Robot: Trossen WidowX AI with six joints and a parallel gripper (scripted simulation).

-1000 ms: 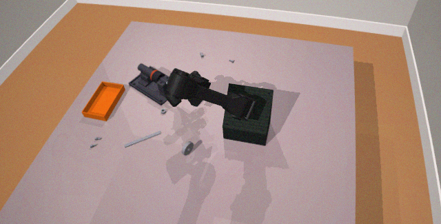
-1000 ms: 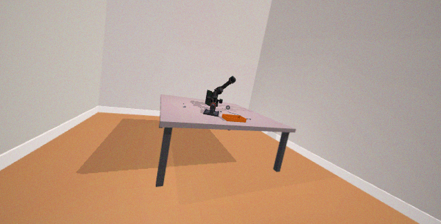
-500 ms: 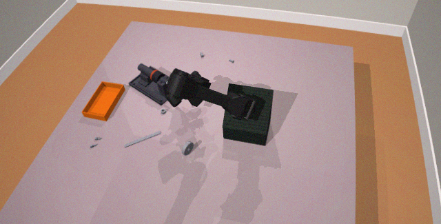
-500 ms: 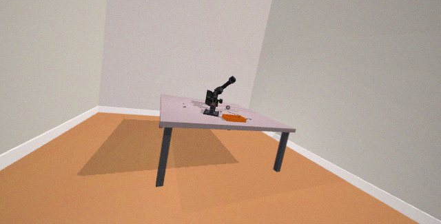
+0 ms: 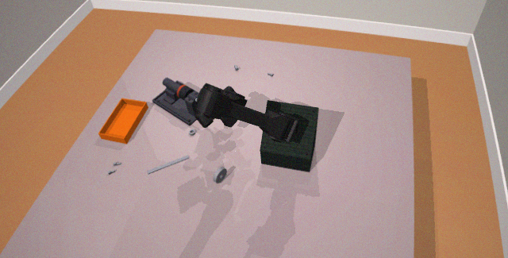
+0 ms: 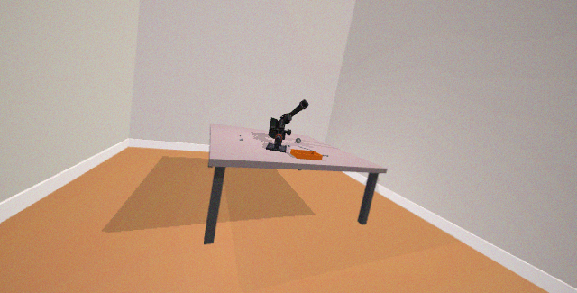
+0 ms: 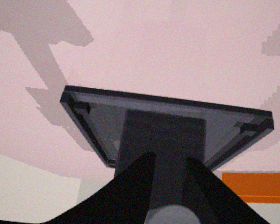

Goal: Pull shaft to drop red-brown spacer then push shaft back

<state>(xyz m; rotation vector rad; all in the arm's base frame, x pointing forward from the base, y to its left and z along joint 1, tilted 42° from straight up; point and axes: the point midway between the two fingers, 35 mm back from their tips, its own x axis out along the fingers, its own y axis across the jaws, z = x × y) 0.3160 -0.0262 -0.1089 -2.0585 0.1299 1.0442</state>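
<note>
The grey shaft lies 5 cm ahead of my gripper tip, 2 cm to the right of it and 2 cm above it. Round my gripper tip: orange tray (35 cm ahead, 8 cm to the left, 5 cm below); then red-brown spacer (13 cm ahead, 6 cm to the right, 2 cm above); then small pin (7 cm behind, 14 cm to the right, 5 cm below).
</note>
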